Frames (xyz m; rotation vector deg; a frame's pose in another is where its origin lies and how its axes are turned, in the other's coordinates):
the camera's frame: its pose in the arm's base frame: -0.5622 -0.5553 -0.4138 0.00 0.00 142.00
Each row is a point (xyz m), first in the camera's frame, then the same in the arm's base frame.
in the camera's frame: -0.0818 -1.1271 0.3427
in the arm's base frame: 0.1962 0.2825 -0.0711
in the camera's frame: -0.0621 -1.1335 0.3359
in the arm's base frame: 0.1846 0.2997 -0.0779
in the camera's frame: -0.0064 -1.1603 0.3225
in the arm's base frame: 0.1572 0.3551 -0.0913
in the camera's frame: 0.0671 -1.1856 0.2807
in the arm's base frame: 0.1149 0.4203 -0.1331
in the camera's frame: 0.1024 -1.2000 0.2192
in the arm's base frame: 0.0959 0.4534 -0.1946
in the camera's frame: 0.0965 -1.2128 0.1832
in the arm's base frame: 0.1084 0.4598 -0.2306
